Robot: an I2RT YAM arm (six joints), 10 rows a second.
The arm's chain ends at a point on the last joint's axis. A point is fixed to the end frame.
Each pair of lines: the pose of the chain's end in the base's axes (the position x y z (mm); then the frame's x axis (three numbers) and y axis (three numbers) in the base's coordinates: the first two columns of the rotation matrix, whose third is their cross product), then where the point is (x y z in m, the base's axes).
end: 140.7 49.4 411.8 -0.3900 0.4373 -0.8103 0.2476 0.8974 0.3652
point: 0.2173 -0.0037 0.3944
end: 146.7 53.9 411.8 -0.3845 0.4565 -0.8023 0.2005 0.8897 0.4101
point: 0.2259 0.0047 0.3945
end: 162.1 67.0 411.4 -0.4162 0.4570 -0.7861 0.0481 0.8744 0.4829
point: 0.2484 0.0315 0.3947
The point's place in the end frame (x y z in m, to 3 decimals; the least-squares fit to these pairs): -0.039 -0.035 0.079
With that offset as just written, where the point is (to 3 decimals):
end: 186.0 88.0 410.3 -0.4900 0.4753 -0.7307 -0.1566 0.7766 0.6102
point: 0.278 0.075 0.393
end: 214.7 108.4 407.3 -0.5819 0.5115 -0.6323 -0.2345 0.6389 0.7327
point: 0.307 0.111 0.386
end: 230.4 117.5 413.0 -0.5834 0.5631 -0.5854 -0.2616 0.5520 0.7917
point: 0.323 0.125 0.394
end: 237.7 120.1 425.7 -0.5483 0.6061 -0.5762 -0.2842 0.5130 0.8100
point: 0.331 0.127 0.411
